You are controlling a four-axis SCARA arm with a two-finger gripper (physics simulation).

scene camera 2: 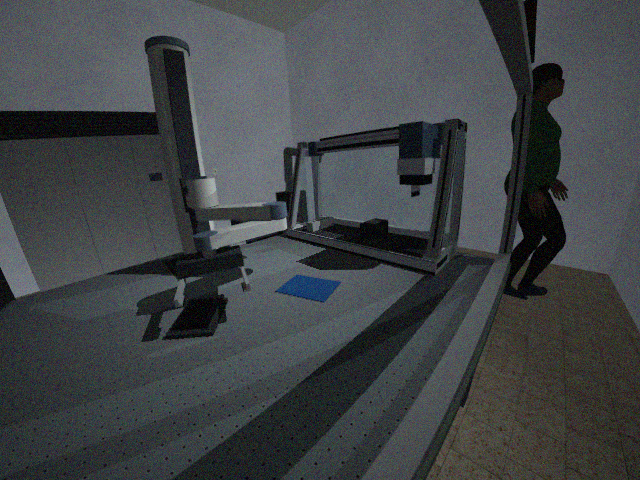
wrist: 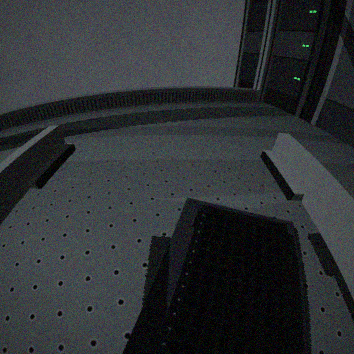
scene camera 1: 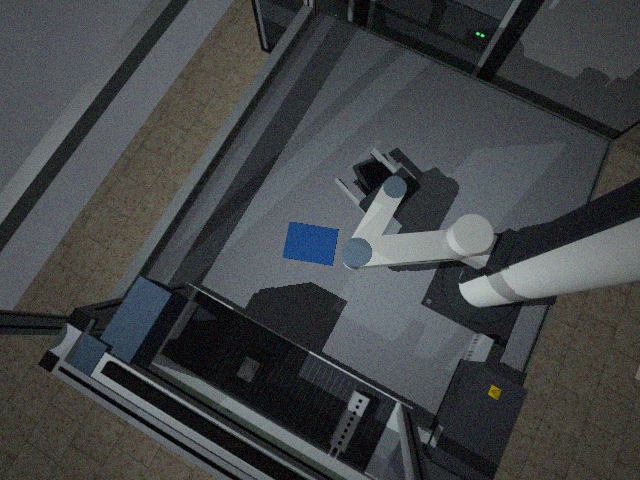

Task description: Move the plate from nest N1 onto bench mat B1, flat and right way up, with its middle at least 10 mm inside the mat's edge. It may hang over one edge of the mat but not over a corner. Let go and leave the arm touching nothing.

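Bench mat B1 is a flat blue rectangle on the table. The plate looks like a black rectangle lying in nest N1, a low dark frame; in this dim light the plate is hard to tell from the nest. My gripper is open and empty. Its fingers are spread wide, above table level, one on either side of the nest in scene camera 1. The gripper body and arm hide the nest's near part there.
A gantry machine stands behind the mat. The arm's column rises at the left in scene camera 2. A dark box with a yellow label stands at lower right in scene camera 1. A person stands outside the frame.
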